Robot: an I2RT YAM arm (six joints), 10 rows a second.
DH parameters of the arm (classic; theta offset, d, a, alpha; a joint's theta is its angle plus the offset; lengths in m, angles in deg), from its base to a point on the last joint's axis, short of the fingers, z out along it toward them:
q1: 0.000 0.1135 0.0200 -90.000
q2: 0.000 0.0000 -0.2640 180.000
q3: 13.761 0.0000 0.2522 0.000
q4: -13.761 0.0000 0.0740 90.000
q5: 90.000 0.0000 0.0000 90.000
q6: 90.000 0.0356 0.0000 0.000
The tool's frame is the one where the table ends.
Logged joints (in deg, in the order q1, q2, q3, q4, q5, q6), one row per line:
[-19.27 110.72 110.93 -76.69 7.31 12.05]
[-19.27 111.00 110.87 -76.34 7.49 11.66]
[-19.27 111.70 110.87 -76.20 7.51 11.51]
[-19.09 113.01 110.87 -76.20 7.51 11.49]
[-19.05 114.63 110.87 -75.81 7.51 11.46]
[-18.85 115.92 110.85 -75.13 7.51 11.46]
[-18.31 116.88 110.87 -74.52 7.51 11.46]
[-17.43 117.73 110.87 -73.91 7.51 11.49]
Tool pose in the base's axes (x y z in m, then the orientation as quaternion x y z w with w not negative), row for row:
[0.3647 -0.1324 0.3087 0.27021 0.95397 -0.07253 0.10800]
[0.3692 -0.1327 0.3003 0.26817 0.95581 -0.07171 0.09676]
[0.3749 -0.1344 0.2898 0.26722 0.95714 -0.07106 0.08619]
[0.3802 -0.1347 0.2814 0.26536 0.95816 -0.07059 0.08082]
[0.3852 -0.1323 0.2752 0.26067 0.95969 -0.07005 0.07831]
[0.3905 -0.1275 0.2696 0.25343 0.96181 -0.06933 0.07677]
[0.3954 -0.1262 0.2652 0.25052 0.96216 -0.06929 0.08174]
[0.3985 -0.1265 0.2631 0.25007 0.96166 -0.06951 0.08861]
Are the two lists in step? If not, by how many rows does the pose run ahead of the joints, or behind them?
The pose runs 2 rows ahead of the joints: the pose in row i belongs to the joints in row i + 2.
